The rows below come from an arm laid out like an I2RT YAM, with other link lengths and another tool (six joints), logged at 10 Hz.
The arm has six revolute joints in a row. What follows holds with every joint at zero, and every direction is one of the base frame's.
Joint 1 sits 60.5 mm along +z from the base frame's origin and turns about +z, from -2.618 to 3.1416 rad.
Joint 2 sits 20 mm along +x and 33.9 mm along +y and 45.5 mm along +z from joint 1 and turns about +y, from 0 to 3.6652 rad.
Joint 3 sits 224.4 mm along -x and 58.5 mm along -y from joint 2 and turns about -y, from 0 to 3.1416 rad.
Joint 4 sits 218 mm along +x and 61.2 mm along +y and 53.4 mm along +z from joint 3 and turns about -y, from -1.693 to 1.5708 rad.
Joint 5 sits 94.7 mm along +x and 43.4 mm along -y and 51.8 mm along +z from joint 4 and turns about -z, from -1.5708 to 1.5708 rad.
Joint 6 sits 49.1 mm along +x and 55.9 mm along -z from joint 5 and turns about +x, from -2.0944 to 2.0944 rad.
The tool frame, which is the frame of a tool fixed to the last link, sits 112 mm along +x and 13 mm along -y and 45 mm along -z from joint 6; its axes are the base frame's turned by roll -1.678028, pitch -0.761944 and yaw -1.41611 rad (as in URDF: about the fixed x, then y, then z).
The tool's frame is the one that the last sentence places.
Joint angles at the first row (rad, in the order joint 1, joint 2, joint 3, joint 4, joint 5, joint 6):
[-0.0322, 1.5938, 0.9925, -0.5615, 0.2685, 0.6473]
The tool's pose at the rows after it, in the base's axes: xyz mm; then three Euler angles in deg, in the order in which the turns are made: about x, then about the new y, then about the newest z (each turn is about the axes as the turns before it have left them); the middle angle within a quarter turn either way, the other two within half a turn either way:
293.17 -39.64 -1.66 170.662 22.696 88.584
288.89 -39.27 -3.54 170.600 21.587 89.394
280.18 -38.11 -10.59 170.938 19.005 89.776
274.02 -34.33 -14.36 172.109 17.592 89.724
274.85 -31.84 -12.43 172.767 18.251 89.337
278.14 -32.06 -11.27 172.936 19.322 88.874
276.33 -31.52 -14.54 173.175 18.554 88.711
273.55 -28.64 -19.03 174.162 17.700 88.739
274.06 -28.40 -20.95 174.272 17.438 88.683
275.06 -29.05 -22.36 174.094 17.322 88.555
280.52 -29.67 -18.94 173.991 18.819 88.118
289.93 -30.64 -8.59 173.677 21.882 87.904
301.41 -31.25 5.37 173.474 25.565 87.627
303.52 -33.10 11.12 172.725 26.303 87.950
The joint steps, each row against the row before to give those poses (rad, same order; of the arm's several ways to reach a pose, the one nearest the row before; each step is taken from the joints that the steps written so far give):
[0.0000, -0.0031, -0.0046, 0.0123, -0.0200, 0.0000]
[0.0000, 0.0046, 0.0015, -0.0182, 0.0030, 0.0168]
[0.0000, 0.0215, 0.0000, -0.0261, -0.0014, 0.0154]
[0.0015, 0.0061, -0.0046, -0.0170, -0.0169, 0.0108]
[0.0031, -0.0122, -0.0045, 0.0030, -0.0107, -0.0015]
[-0.0016, -0.0077, -0.0062, 0.0184, -0.0047, -0.0108]
[0.0000, 0.0122, 0.0000, -0.0015, -0.0030, 0.0000]
[0.0000, 0.0123, -0.0046, 0.0000, -0.0154, 0.0077]
[0.0000, 0.0108, 0.0031, 0.0030, -0.0015, 0.0000]
[0.0000, 0.0092, 0.0030, 0.0047, 0.0030, -0.0031]
[0.0000, -0.0107, 0.0000, 0.0168, 0.0001, -0.0107]
[0.0001, -0.0336, 0.0015, 0.0199, 0.0015, -0.0107]
[0.0000, -0.0383, 0.0077, 0.0200, -0.0015, -0.0123]
[0.0000, -0.0125, 0.0092, -0.0076, 0.0106, -0.0015]

